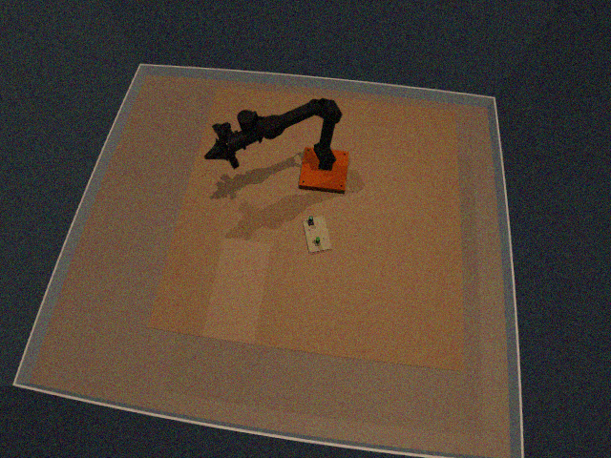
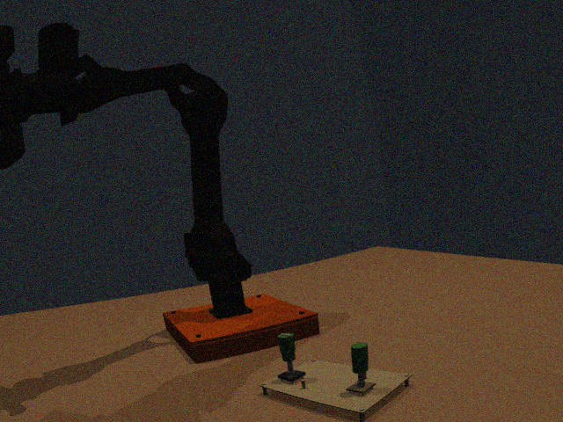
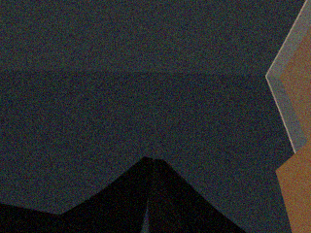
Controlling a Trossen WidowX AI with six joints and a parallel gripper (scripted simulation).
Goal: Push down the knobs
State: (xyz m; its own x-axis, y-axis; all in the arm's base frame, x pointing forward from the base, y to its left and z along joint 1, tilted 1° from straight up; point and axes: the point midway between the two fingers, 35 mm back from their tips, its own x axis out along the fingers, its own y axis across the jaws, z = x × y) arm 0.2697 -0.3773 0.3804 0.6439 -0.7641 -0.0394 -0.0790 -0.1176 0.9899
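My gripper tip is 20 mm short of the green knob, 380 mm to the right of it and 350 mm above it.
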